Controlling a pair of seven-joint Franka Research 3 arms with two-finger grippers.
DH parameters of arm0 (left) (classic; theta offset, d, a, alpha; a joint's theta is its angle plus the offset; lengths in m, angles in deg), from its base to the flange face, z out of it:
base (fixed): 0 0 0 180
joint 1: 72.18 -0.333 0 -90
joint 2: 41.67 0 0 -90
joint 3: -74.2 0.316 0.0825 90
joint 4: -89.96 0 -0.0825 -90
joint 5: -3.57 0.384 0 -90
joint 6: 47.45 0 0.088 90
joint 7: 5.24 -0.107 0 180
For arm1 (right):
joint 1: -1.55 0.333 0 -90
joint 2: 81.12 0 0 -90
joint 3: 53.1 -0.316 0.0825 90
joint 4: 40.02 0 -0.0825 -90
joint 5: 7.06 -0.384 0 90
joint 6: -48.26 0 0.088 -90
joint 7: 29.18 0.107 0 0
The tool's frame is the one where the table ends.
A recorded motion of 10 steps. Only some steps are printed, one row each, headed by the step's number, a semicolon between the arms.
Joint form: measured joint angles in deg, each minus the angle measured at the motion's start. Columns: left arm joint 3, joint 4, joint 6, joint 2, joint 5, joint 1, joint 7; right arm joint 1, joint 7, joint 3, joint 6, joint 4, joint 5, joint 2.
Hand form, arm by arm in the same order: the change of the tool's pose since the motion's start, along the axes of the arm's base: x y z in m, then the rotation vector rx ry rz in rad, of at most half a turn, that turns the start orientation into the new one. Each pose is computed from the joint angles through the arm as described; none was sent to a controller.
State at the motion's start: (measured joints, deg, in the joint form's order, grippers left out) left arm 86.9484 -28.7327 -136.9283 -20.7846 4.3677 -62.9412 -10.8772; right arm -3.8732 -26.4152 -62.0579 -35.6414 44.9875 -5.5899 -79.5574
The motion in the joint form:
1: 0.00 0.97 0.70 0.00 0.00 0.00 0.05; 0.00 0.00 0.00 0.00 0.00 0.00 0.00
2: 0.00 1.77 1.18 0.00 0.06 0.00 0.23; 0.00 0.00 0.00 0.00 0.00 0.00 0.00
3: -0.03 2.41 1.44 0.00 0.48 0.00 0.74; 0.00 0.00 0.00 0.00 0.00 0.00 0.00
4: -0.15 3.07 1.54 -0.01 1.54 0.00 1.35; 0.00 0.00 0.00 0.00 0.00 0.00 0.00
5: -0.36 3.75 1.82 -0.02 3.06 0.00 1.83; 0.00 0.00 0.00 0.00 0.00 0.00 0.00
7: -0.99 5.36 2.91 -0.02 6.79 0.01 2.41; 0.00 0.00 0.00 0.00 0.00 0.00 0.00
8: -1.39 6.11 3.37 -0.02 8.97 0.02 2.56; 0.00 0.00 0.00 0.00 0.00 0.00 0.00
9: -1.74 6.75 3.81 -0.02 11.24 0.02 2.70; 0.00 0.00 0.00 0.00 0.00 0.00 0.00
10: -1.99 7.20 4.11 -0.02 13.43 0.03 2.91; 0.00 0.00 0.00 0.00 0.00 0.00 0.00
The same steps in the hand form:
1: 0.0000 0.0006 0.0069 0.0004 -0.0046 0.0014; 0.0000 0.0000 0.0000 0.0000 0.0000 0.0000
2: 0.0002 0.0012 0.0128 0.0021 -0.0099 0.0049; 0.0000 0.0000 0.0000 0.0000 0.0000 0.0000
3: 0.0005 0.0021 0.0176 0.0112 -0.0157 0.0130; 0.0000 0.0000 0.0000 0.0000 0.0000 0.0000
4: 0.0011 0.0035 0.0227 0.0322 -0.0242 0.0205; 0.0000 0.0000 0.0000 0.0000 0.0000 0.0000
5: 0.0013 0.0051 0.0278 0.0612 -0.0302 0.0237; 0.0000 0.0000 0.0000 0.0000 0.0000 0.0000
7: 0.0008 0.0078 0.0400 0.1315 -0.0389 0.0209; 0.0000 0.0000 0.0000 0.0000 0.0000 0.0000
8: 0.0006 0.0090 0.0461 0.1723 -0.0444 0.0162; 0.0000 0.0000 0.0000 0.0000 0.0000 0.0000
9: 0.0003 0.0108 0.0515 0.2143 -0.0484 0.0128; 0.0000 0.0000 0.0000 0.0000 0.0000 0.0000
10: 0.0001 0.0132 0.0556 0.2545 -0.0516 0.0121; 0.0000 0.0000 0.0000 0.0000 0.0000 0.0000

